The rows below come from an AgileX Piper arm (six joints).
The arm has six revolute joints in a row. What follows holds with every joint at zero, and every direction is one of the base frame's.
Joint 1 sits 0.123 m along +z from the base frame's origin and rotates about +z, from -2.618 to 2.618 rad.
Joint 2 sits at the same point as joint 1 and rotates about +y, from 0 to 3.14 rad.
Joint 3 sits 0.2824 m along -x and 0.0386 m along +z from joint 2 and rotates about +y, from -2.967 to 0 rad.
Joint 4 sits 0.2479 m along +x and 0.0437 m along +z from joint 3 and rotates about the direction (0.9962, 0, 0.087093), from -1.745 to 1.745 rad.
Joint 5 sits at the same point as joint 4 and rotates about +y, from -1.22 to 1.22 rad.
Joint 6 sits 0.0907 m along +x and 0.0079 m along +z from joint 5 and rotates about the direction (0.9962, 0, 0.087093), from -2.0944 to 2.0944 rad.
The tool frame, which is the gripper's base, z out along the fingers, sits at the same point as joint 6; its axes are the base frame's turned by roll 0, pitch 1.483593 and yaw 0 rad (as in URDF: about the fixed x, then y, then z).
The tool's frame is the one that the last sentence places.
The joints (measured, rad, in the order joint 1, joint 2, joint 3, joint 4, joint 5, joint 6), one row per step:
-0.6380, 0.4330, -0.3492, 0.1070, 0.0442, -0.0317
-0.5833, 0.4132, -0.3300, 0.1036, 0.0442, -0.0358
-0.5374, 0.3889, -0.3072, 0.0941, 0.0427, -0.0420
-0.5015, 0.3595, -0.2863, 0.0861, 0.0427, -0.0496
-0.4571, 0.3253, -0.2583, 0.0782, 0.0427, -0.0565
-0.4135, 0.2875, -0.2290, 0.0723, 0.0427, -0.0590
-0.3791, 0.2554, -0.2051, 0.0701, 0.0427, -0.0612
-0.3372, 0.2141, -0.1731, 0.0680, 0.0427, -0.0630
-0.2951, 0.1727, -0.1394, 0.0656, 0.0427, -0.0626
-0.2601, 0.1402, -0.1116, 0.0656, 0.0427, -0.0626
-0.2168, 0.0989, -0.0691, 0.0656, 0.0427, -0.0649
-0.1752, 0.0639, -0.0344, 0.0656, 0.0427, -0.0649
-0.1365, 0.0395, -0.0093, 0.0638, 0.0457, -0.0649
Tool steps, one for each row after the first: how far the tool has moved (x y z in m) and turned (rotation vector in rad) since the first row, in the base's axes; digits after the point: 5 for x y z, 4 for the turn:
0.00065, 0.00621, -0.00458, -0.0065, 0.0038, 0.0549
-0.00005, 0.01183, -0.00989, -0.0213, 0.0098, 0.1008
-0.00214, 0.01682, -0.01430, -0.0393, 0.0107, 0.1368
-0.00446, 0.02242, -0.02084, -0.0554, 0.0122, 0.1812
-0.00733, 0.02774, -0.02768, -0.0673, 0.0079, 0.2245
-0.00985, 0.03175, -0.03328, -0.0753, 0.0017, 0.2586
-0.01304, 0.03629, -0.04109, -0.0832, -0.0063, 0.3001
-0.01601, 0.04038, -0.04963, -0.0884, -0.0141, 0.3418
-0.01811, 0.04343, -0.05690, -0.0903, -0.0199, 0.3766
-0.02030, 0.04683, -0.06870, -0.0916, -0.0198, 0.4199
-0.02193, 0.04978, -0.07834, -0.0914, -0.0220, 0.4615
-0.02283, 0.05228, -0.08568, -0.0914, -0.0197, 0.5004

